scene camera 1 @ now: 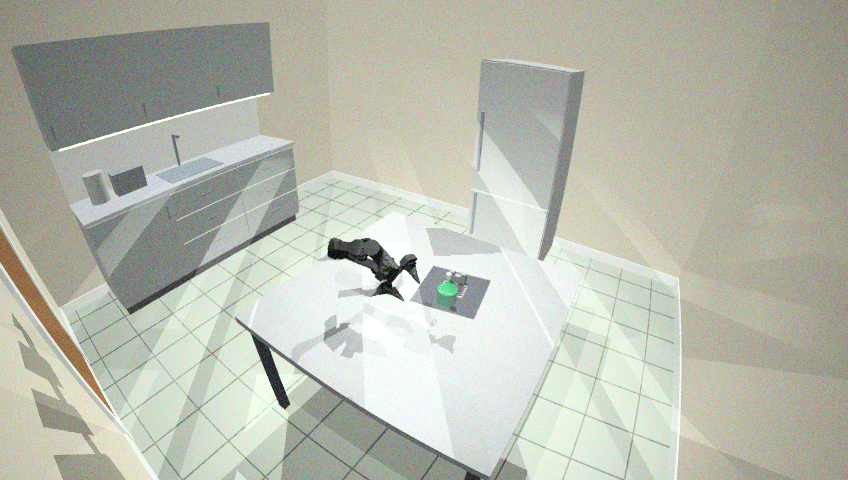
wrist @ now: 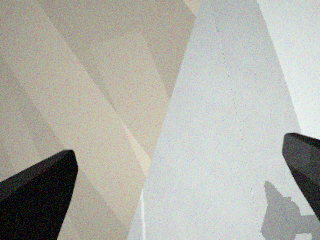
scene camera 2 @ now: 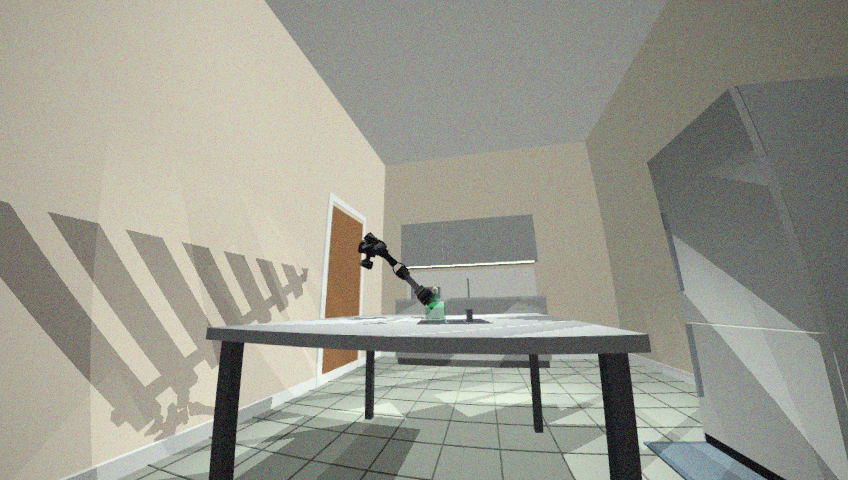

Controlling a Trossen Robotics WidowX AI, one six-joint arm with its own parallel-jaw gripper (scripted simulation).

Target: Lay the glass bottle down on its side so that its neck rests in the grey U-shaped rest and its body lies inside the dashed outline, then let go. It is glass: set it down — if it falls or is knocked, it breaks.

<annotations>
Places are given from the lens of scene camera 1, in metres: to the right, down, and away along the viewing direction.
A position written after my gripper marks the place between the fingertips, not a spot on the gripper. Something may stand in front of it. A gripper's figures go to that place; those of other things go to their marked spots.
my gripper (scene camera 1: 411, 292): -0.04, 0.18, 1.29
dark grey mat (scene camera 1: 468, 304): 0.21, 0.30, 1.73
</annotations>
